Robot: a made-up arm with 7 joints.
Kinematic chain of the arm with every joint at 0, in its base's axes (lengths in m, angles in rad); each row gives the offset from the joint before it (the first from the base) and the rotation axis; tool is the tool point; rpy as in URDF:
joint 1: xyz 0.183 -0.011 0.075 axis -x
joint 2: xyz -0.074 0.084 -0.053 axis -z
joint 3: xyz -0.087 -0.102 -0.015 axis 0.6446 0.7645 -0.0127
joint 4: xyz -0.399 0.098 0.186 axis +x
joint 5: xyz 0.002 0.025 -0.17 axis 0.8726 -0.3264 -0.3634
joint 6: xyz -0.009 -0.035 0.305 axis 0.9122 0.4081 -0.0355
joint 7: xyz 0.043 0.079 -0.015 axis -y
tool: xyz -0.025 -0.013 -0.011 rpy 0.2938 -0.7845 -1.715
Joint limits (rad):
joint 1: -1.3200..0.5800
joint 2: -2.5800..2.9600
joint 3: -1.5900..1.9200
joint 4: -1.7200..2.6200
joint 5: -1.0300..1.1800
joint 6: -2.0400..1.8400
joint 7: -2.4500..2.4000
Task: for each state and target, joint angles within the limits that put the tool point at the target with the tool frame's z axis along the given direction. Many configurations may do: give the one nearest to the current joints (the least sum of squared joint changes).
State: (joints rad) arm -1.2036 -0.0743 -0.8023 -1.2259 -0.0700 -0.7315 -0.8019
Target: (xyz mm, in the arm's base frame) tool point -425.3 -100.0 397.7 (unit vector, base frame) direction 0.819 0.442 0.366
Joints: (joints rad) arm -1.3200 0.2945 -0.1636 -1.1849 0.6741 -0.8280 -1.2182
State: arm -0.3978 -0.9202 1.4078 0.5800 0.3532 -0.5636 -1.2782
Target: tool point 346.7 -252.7 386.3 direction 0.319 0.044 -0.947
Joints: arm 0.1993 -0.8983 1.7825 1.3593 0.7095 -0.6490 -1.5392
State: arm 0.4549 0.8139 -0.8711 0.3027 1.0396 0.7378 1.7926
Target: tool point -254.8 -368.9 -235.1 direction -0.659 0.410 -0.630
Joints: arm 0.2793 -0.0418 -1.5900 0.6009 1.1354 0.2495 1.8791
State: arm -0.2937 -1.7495 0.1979 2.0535 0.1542 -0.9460 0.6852
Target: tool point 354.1 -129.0 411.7 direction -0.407 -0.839 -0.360
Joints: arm -0.1332 -2.0068 0.4303 1.6364 -0.7253 -1.5339 1.1581
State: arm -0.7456 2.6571 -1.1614 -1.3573 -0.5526 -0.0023 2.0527
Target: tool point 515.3 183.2 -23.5 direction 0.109 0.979 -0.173
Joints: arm -0.5929 2.8310 -0.4646 -1.2784 -0.3873 0.1643 2.2947
